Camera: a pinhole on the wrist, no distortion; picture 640 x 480 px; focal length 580.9 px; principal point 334.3 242.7 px. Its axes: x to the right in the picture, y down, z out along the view. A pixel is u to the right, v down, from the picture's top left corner.
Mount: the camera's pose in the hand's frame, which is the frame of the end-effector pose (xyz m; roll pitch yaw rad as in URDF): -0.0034 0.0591 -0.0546 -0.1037 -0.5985 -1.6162
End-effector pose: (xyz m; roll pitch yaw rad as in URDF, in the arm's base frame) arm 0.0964 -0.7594 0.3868 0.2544 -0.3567 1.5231
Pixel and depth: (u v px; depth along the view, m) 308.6 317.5 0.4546
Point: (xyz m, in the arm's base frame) -0.1399 -0.7720 0.7770
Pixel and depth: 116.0 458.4 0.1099
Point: -0.0447 -0.7194 0.4487
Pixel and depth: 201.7 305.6 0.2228
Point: -0.0941 -0.7550 0.5457
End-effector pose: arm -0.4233 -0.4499 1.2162 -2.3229 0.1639 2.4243
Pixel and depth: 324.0 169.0 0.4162
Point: -0.3733 -0.4988 0.8052
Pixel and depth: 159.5 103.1 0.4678
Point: -0.2490 -0.4491 0.7272
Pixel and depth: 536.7 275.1 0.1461
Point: -0.4239 -0.4517 1.0796
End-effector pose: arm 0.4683 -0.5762 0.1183 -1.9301 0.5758 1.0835
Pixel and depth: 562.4 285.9 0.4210
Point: 0.1590 -0.5115 -0.1557
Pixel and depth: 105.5 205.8 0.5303
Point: 0.2777 -0.8009 -0.3973
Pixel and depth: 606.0 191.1 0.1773
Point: 0.3475 -0.5940 0.0056
